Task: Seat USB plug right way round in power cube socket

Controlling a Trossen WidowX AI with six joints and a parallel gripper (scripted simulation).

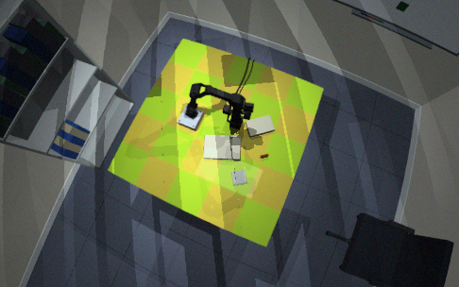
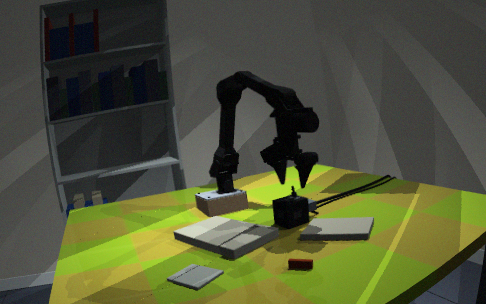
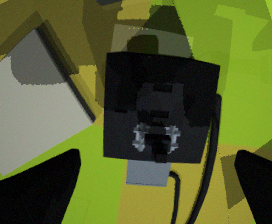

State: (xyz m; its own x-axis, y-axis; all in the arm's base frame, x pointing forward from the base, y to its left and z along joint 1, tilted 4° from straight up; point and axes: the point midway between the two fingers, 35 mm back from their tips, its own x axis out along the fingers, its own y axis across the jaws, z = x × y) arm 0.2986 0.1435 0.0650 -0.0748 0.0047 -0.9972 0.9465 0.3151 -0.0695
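Now: the USB plug 2 cm below my gripper tip. Also, from my gripper tip: red block: 30 cm ahead, 11 cm to the right, 10 cm below; thin tile: 24 cm ahead, 33 cm to the right, 11 cm below; pale book: 16 cm ahead, 7 cm to the left, 10 cm below.
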